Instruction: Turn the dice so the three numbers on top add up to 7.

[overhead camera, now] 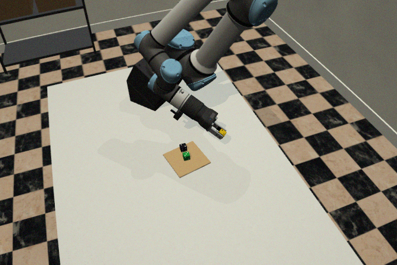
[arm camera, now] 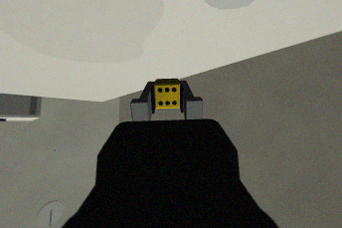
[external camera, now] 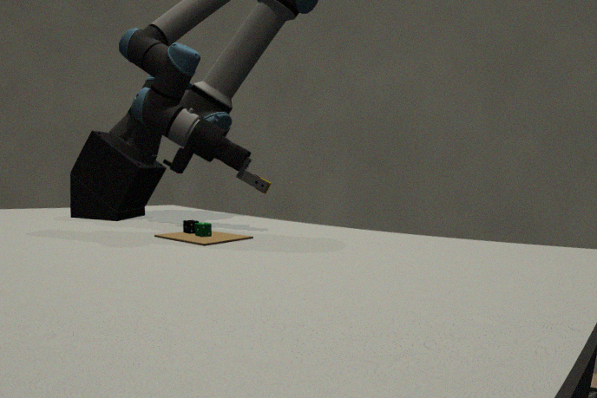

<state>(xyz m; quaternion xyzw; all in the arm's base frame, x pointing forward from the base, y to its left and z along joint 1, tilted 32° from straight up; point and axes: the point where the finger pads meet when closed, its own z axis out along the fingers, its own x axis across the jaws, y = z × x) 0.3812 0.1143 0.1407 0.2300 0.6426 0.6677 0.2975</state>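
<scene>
The black die is 14 cm to the right of my hand, 9 cm below it and 4 cm behind it. From my hand the other things lie so: yellow die: 1 cm to the left; tan mat: 14 cm to the right, 10 cm below, 1 cm ahead; green die: 14 cm to the right, 9 cm below, 1 cm ahead.
</scene>
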